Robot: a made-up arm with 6 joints. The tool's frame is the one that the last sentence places.
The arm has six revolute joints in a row. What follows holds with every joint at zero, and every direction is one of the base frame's.
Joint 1 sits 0.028 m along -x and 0.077 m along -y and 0.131 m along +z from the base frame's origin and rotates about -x.
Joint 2 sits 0.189 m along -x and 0.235 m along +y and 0.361 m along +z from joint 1 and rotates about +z.
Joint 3 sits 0.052 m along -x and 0.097 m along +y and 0.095 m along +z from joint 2 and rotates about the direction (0.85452, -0.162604, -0.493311).
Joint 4 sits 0.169 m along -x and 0.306 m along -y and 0.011 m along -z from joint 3 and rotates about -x.
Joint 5 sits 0.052 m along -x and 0.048 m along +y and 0.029 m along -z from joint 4 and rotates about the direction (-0.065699, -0.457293, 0.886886).
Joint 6 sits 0.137 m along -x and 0.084 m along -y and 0.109 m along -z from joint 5 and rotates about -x.
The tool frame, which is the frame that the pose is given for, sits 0.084 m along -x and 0.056 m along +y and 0.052 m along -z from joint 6; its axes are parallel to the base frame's.
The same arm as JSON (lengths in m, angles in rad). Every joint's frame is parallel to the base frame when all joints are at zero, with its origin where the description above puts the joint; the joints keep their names.
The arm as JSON. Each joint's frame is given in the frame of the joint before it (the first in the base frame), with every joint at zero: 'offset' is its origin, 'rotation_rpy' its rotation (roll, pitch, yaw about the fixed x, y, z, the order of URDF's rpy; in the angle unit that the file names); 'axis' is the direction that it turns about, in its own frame. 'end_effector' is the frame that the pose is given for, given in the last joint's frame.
{
  "length_unit": "m",
  "angle_unit": "rad",
  "chain": [
    {
      "id": "joint 1",
      "offset": [
        -0.028,
        -0.077,
        0.131
      ],
      "rotation_rpy": [
        0.0,
        0.0,
        0.0
      ],
      "axis": [
        -1.0,
        0.0,
        0.0
      ]
    },
    {
      "id": "joint 2",
      "offset": [
        -0.189,
        0.235,
        0.361
      ],
      "rotation_rpy": [
        0.0,
        0.0,
        0.0
      ],
      "axis": [
        0.0,
        0.0,
        1.0
      ]
    },
    {
      "id": "joint 3",
      "offset": [
        -0.052,
        0.097,
        0.095
      ],
      "rotation_rpy": [
        0.0,
        0.0,
        0.0
      ],
      "axis": [
        0.85452,
        -0.162604,
        -0.493311
      ]
    },
    {
      "id": "joint 4",
      "offset": [
        -0.169,
        -0.306,
        -0.011
      ],
      "rotation_rpy": [
        0.0,
        0.0,
        0.0
      ],
      "axis": [
        -1.0,
        0.0,
        0.0
      ]
    },
    {
      "id": "joint 5",
      "offset": [
        -0.052,
        0.048,
        -0.029
      ],
      "rotation_rpy": [
        0.0,
        0.0,
        0.0
      ],
      "axis": [
        -0.065699,
        -0.457293,
        0.886886
      ]
    },
    {
      "id": "joint 6",
      "offset": [
        -0.137,
        -0.084,
        -0.109
      ],
      "rotation_rpy": [
        0.0,
        0.0,
        0.0
      ],
      "axis": [
        -1.0,
        0.0,
        0.0
      ]
    }
  ],
  "end_effector": {
    "offset": [
      -0.084,
      0.056,
      -0.052
    ],
    "rotation_rpy": [
      0.0,
      0.0,
      0.0
    ]
  }
}

